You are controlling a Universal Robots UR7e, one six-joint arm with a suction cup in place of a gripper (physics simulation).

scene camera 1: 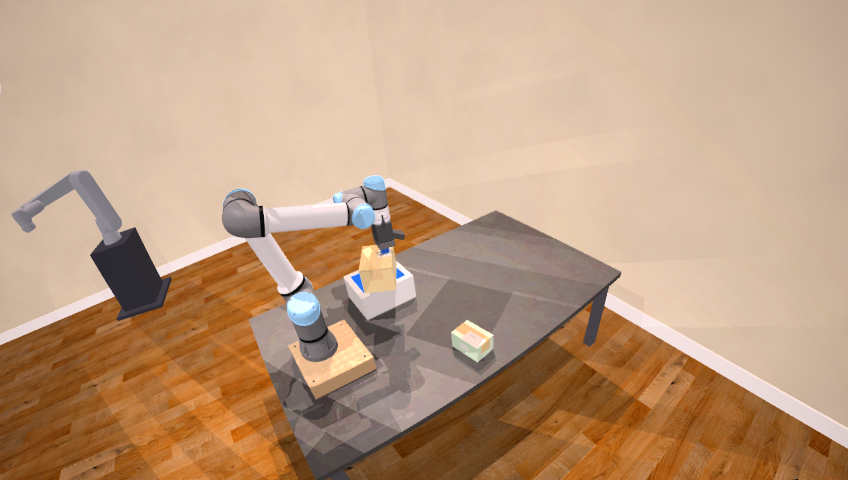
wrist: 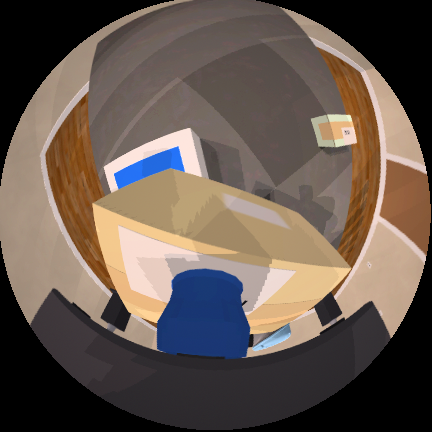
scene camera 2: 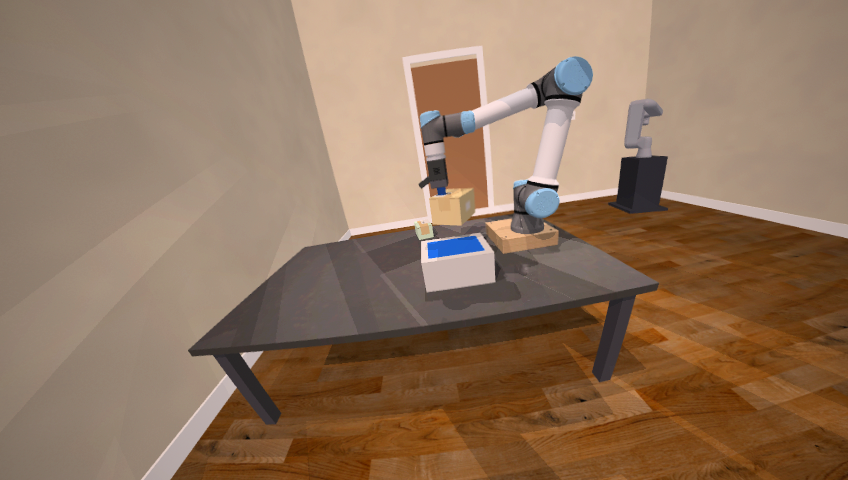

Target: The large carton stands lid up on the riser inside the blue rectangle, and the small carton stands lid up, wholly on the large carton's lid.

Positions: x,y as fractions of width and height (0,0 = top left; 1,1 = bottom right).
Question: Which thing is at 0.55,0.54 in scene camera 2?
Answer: A white riser.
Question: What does the small pale green carton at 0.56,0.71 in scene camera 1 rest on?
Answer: The table.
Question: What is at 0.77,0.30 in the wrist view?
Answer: A small pale green carton.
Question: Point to a white riser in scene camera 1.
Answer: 0.44,0.64
